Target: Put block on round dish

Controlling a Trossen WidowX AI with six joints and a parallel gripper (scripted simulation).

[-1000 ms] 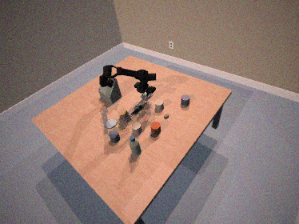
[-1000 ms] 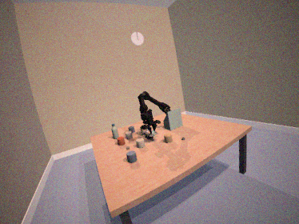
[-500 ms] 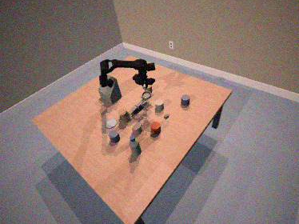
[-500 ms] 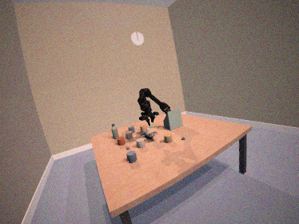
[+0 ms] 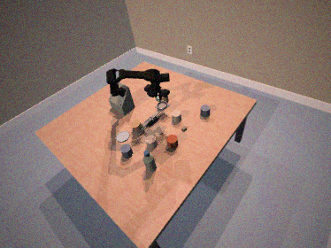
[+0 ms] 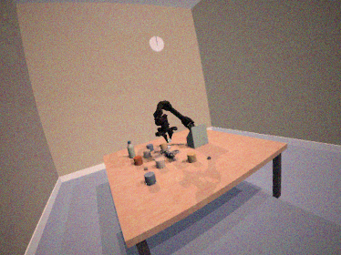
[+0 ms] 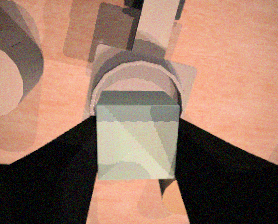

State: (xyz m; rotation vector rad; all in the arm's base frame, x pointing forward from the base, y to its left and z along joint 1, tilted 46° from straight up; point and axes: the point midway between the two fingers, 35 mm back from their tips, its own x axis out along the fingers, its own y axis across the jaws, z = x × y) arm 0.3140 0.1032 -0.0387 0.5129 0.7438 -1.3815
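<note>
Right now the round grey dish is 90 mm behind my gripper tip, 330 mm to the right of it and 170 mm below it. Also, from my gripper tip: dark block: 230 mm ahead, 10 mm to the right, 160 mm below; then tan cup: 100 mm behind, 160 mm to the left, 130 mm below; then balance: 20 mm behind, 90 mm to the right, 140 mm below.
</note>
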